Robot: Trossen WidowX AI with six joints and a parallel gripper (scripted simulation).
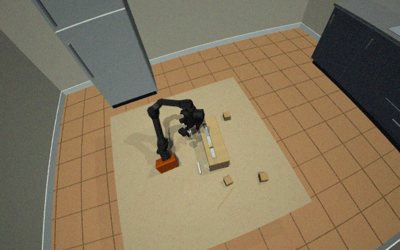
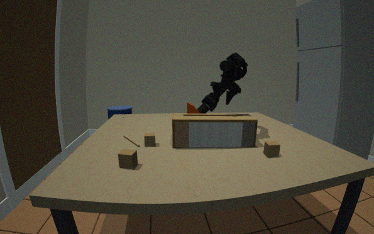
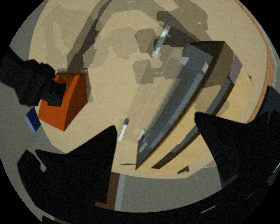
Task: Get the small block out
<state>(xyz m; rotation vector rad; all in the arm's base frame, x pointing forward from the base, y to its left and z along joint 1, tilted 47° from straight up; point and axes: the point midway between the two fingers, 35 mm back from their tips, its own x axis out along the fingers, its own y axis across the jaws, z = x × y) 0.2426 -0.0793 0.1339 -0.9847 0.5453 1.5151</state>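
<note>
The long tan box lies 70 mm ahead of my gripper tip, 70 mm to the right of it and 110 mm below it. Also, from my gripper tip: thin stick 470 mm to the right, 170 mm below.
</note>
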